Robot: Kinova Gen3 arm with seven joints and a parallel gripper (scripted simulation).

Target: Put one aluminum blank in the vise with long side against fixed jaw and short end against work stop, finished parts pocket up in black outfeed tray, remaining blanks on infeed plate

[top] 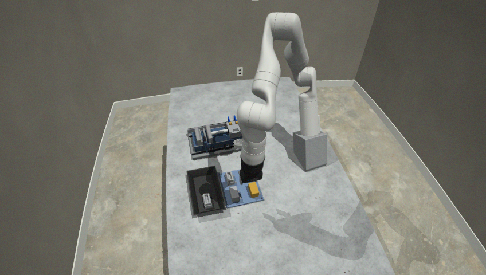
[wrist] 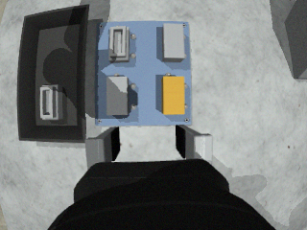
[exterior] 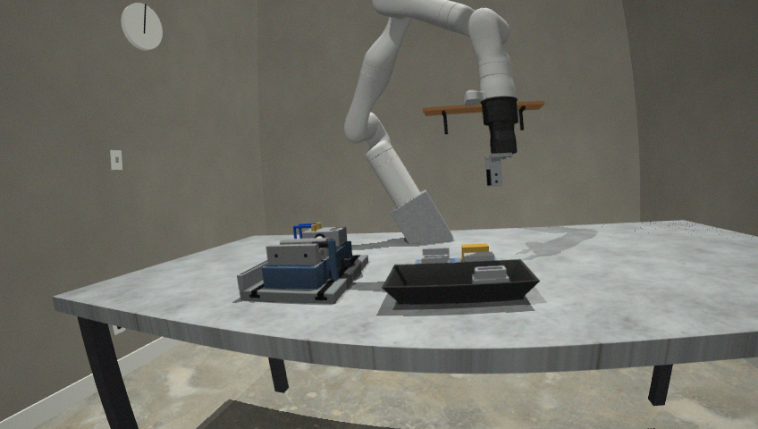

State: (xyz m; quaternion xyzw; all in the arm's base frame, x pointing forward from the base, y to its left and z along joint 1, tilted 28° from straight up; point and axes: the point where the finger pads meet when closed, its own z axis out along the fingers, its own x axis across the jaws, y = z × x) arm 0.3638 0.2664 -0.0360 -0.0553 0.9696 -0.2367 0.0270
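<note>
My gripper is now 170 mm above the yellow brass blank, 50 mm to the left of it and 40 mm past it. The rest, counted from my hand: vise (390 mm to the right, 160 mm below, 80 mm ahead).
</note>
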